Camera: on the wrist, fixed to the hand. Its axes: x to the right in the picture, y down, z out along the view.
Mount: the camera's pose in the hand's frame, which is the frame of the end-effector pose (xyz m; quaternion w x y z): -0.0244 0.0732 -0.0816 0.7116 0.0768 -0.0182 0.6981
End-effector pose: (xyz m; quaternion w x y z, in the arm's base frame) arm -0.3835 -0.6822 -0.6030 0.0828 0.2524 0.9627 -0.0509
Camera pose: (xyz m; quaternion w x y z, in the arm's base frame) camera -0.3373 -0.6190 -0.5225 0.0926 0.8571 0.5035 -0.0569
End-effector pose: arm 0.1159 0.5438 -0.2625 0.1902 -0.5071 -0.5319 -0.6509
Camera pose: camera 0.1462 0.4379 -0.2404 0.6190 -0.7295 -0.0779 -0.2803
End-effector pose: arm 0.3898 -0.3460 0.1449 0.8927 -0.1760 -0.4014 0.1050
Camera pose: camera 0.4319 -0.3057 0.0489 0.5682 -0.3350 -0.1710 0.7319
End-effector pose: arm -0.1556 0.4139 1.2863 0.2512 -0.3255 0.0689 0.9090
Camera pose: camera -0.1307 0.3170 1.2352 0.4296 0.1477 -0.3415 -0.8228
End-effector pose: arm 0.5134 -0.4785 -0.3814 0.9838 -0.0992 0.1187 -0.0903
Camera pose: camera 0.4808 -0.4172 -0.4697 0.7729 0.0862 0.1289 0.6153
